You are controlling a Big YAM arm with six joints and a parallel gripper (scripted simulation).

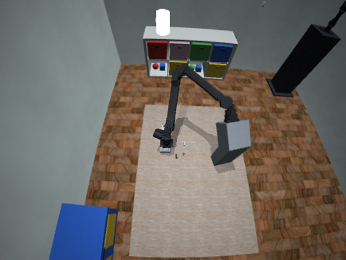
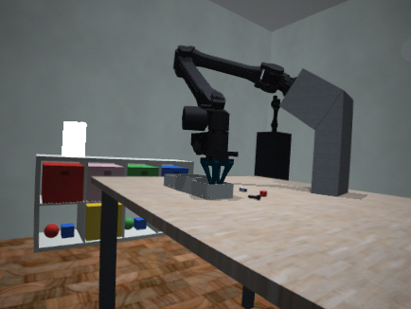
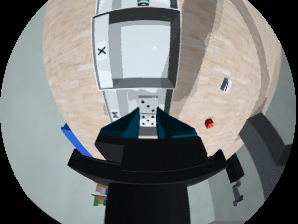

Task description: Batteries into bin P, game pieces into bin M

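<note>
Now: hand 140 mm past the red game piece, 50 mm to the right of it and 30 mm above it. Also, from my hand: green piece: 170 mm to the right, 20 mm below; white piece: right at my hand; black object: 80 mm to the left, 80 mm behind, 30 mm below.
</note>
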